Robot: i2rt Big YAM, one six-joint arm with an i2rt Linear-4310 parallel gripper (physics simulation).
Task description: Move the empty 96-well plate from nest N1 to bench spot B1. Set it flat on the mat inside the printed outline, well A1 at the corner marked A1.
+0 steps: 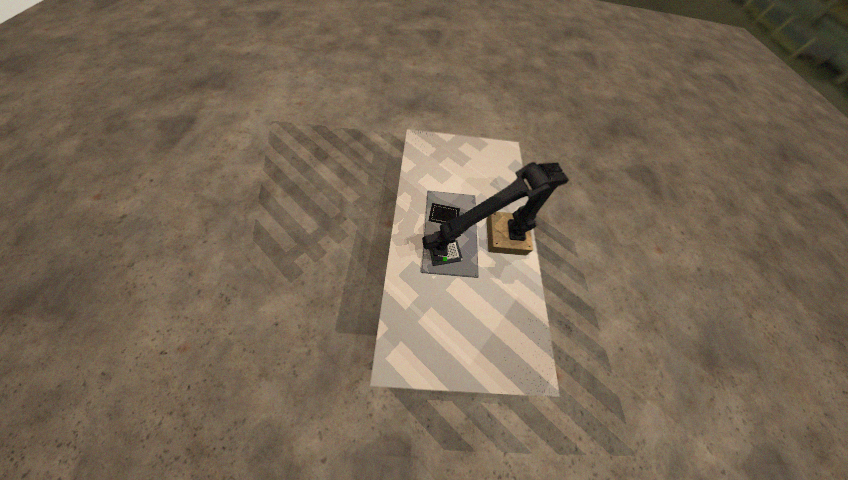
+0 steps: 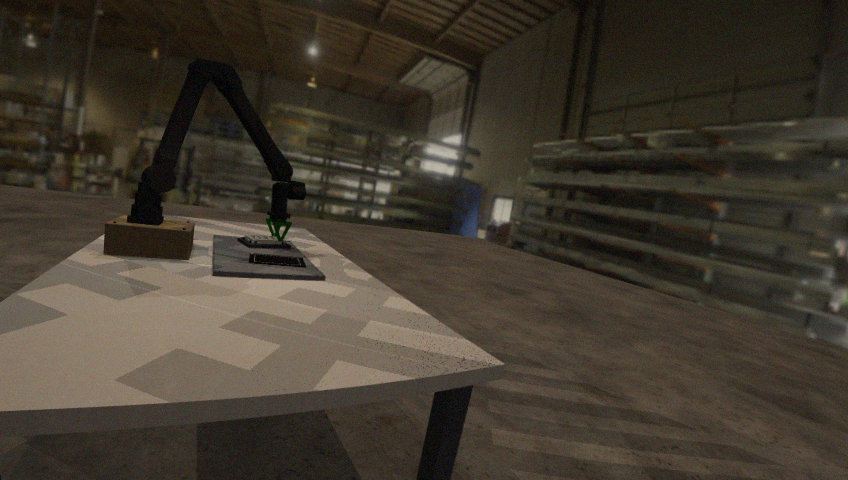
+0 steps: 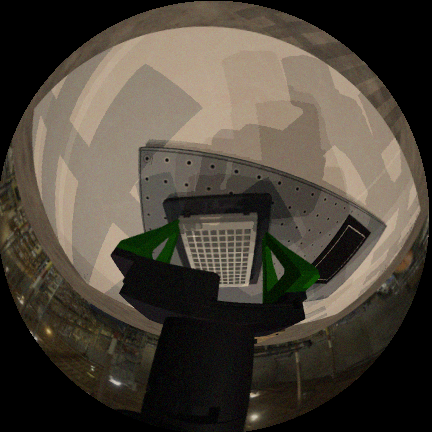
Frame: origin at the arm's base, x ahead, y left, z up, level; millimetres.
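Seen in the pictures: gripper, fingertip midpoint: (image 1: 436, 252) (image 2: 277, 239) (image 3: 221, 230); arm's base, origin of the base link: (image 1: 516, 230) (image 2: 146, 221).
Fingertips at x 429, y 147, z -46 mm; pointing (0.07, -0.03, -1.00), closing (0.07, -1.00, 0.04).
Offsets run from my fingertips to a thing's top centre. "pt": to the spot under its first point. Level surfaces: height alone.
A white 96-well plate @(dx -49, dy -8, dz +4 mm) (image 1: 454, 250) (image 3: 220, 250) sits in a black nest (image 3: 217, 203) (image 2: 262, 242) on the grey perforated mat @(dz -23 mm) (image 1: 465, 267) (image 2: 227, 262) (image 3: 306, 201). My gripper (image 3: 221, 230) (image 2: 278, 230) (image 1: 438, 248) is open, its green fingers standing one on each long side of the plate, low over it. A black rectangle with a thin white outline @(pt dx -34, dy -257, dz -21 mm) (image 1: 443, 213) (image 2: 276, 260) (image 3: 342, 247) lies on the mat's other end, bare.
The mat lies on a patterned white table @(dz -36 mm) (image 1: 470, 333) (image 2: 327, 333). The arm's base stands on a wooden block (image 1: 500, 235) (image 2: 188, 238) beside the mat. The table's edges drop to a concrete floor.
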